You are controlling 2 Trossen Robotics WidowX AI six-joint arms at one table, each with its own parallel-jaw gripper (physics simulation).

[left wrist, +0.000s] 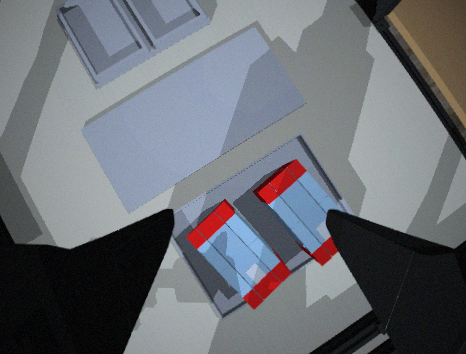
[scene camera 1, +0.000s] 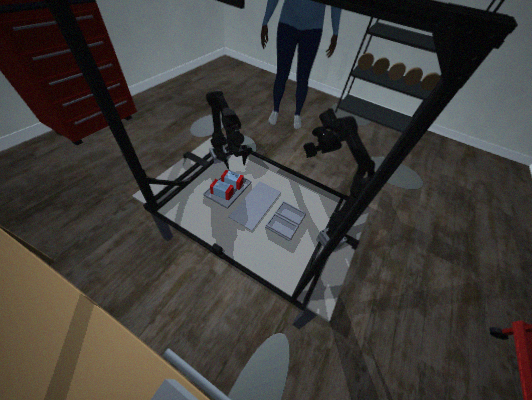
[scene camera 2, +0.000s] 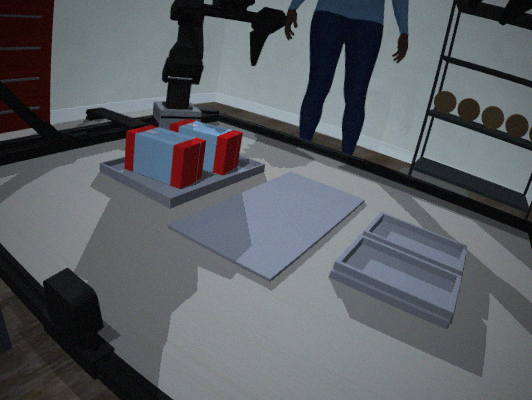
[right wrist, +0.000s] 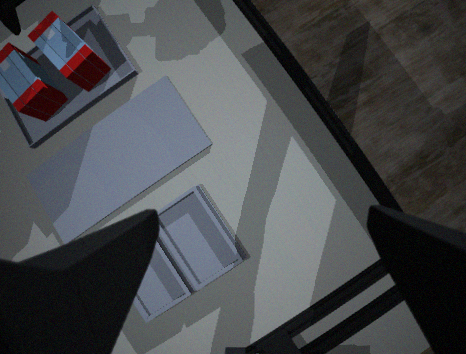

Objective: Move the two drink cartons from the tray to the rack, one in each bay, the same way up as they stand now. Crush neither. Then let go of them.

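Frame: origin at the left arm's base, x up, y ahead, z left, level; centimetres.
Where they show: left gripper, fingertip midpoint: [left wrist: 250, 216] [scene camera 1: 236, 167] [scene camera 2: 227, 62]; right gripper, fingertip midpoint: [scene camera 1: 314, 154] [scene camera 2: 486, 16] [right wrist: 262, 218]; left arm's base, link origin: [scene camera 1: 218, 151] [scene camera 2: 177, 106].
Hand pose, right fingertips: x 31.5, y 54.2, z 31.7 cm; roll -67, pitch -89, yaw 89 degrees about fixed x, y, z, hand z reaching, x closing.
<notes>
Each offset is from my right fingertips to the top centre of the thing. "pt": to the spot under its first point.
Two light-blue cartons with red ends stand side by side in the grey tray [scene camera 1: 216, 201] [scene camera 2: 135, 187] [left wrist: 200, 280] [right wrist: 117, 57]: the near carton {dx -29.7, dy -22.5, dz -41.2 cm} [scene camera 1: 221, 190] [scene camera 2: 152, 152] [left wrist: 300, 212] [right wrist: 22, 90] and the far carton {dx -29.7, dy -27.7, dz -32.4 cm} [scene camera 1: 232, 179] [scene camera 2: 207, 137] [left wrist: 237, 255] [right wrist: 70, 50]. The grey two-bay rack {dx -35.1, dy +9.7, dz -14.4 cm} [scene camera 1: 286, 220] [scene camera 2: 392, 296] [left wrist: 139, 30] [right wrist: 177, 265] is empty. My left gripper [scene camera 1: 235, 166] [left wrist: 250, 216] is open and empty, above the tray and apart from the cartons. My right gripper [scene camera 1: 311, 150] [right wrist: 262, 218] is open and empty, raised behind the rack in scene camera 1.
A flat grey plate [scene camera 1: 256, 205] [scene camera 2: 280, 220] [left wrist: 185, 115] [right wrist: 130, 145] lies between tray and rack. Black frame rails edge the table, with uprights around it. A small black block {pt dx -31.7, dy +13.1, dz -56.6 cm} [scene camera 1: 217, 248] [scene camera 2: 74, 305] sits on the near rail. A person [scene camera 1: 300, 55] [scene camera 2: 345, 65] stands behind the table.
</notes>
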